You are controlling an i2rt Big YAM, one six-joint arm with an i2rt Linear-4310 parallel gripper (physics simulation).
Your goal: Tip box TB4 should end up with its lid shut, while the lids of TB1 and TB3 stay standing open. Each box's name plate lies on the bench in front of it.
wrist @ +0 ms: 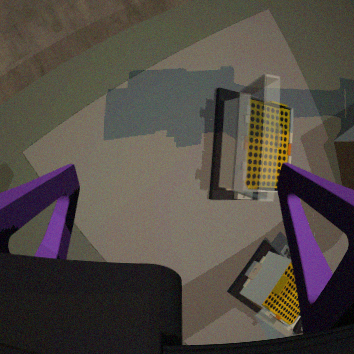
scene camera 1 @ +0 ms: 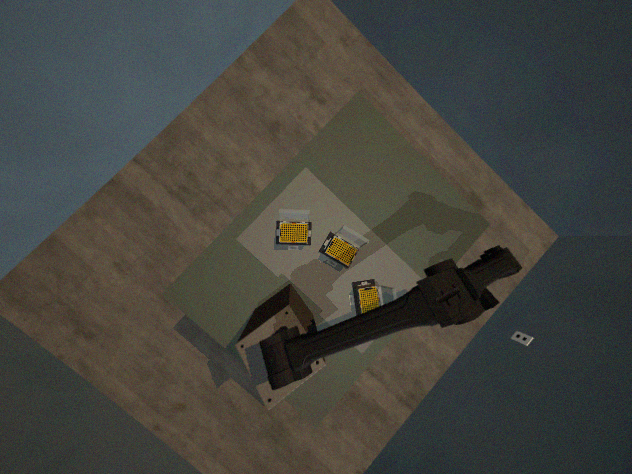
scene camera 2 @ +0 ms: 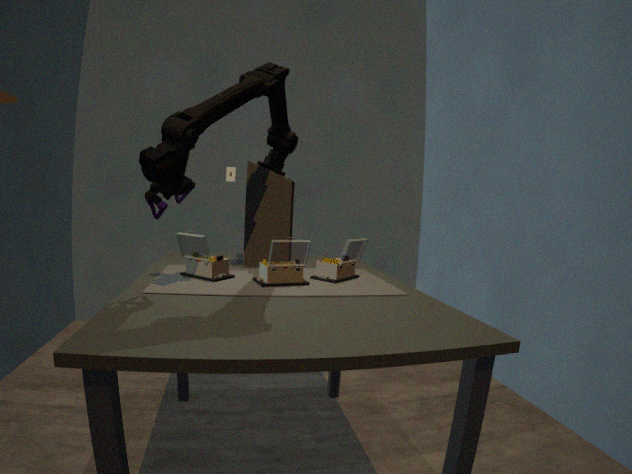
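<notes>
Three tip boxes with yellow racks stand on the pale mat, their clear lids raised. Their name plates cannot be read, so I cannot tell which is TB4. The box nearest my gripper has its lid standing open. The middle box has its lid open. The far box has its lid open. My gripper is open and empty, high above the bench; the arm hides it in scene camera 1.
The pale mat lies on the green bench. The arm's brown pedestal stands at the back in scene camera 2. The arm reaches over part of the box nearest my gripper in scene camera 1.
</notes>
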